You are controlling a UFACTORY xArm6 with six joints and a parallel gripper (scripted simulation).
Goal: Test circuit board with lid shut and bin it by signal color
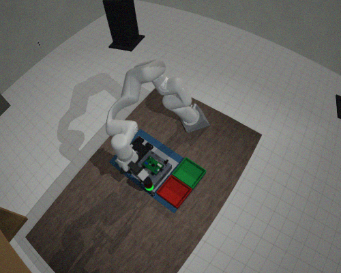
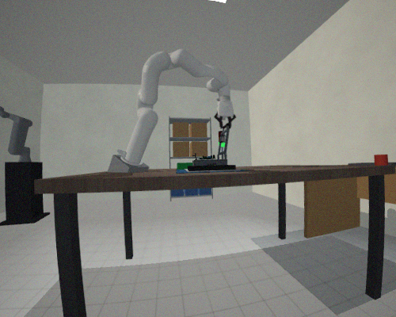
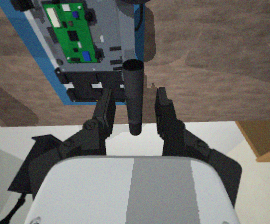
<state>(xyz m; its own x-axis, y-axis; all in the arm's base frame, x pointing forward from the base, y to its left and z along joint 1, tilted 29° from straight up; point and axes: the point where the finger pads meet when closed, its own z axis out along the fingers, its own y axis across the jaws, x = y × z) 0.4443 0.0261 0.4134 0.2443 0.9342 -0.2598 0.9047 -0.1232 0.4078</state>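
Now: the green circuit board 20 cm below my hand, 13 cm behind it and 4 cm to the left of it. Also, from my hand: tester lid 9 cm below, 2 cm behind; tester plate 20 cm below, 12 cm behind, 4 cm to the left; black latch block 19 cm below, 17 cm behind, 11 cm to the left.
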